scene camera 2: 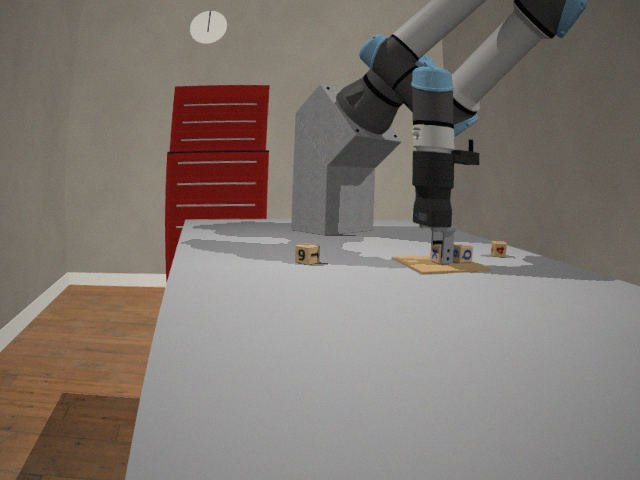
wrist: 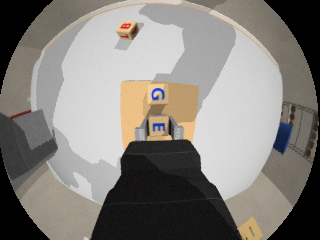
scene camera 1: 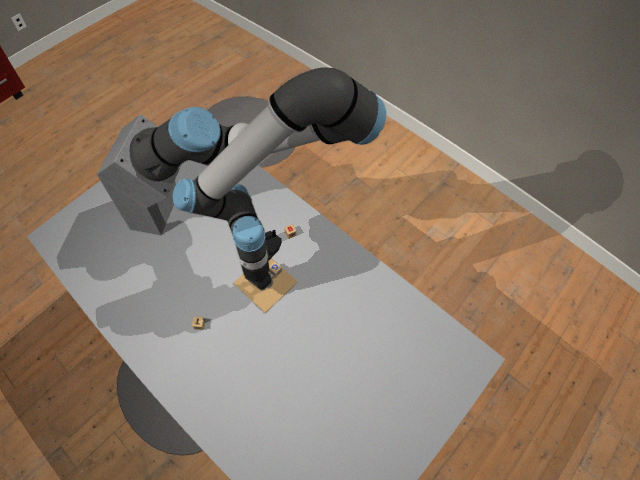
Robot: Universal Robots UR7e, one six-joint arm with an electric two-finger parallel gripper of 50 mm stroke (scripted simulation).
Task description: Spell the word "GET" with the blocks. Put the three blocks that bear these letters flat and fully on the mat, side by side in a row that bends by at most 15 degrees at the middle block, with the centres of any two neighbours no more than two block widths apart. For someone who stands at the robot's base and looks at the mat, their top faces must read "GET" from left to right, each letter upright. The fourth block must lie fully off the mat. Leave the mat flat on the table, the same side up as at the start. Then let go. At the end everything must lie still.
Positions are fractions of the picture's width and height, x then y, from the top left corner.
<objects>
A tan mat shows in scene camera 2 (0.66,0.55), in the wrist view (0.57,0.41) and in scene camera 1 (0.41,0.62).
</objects>
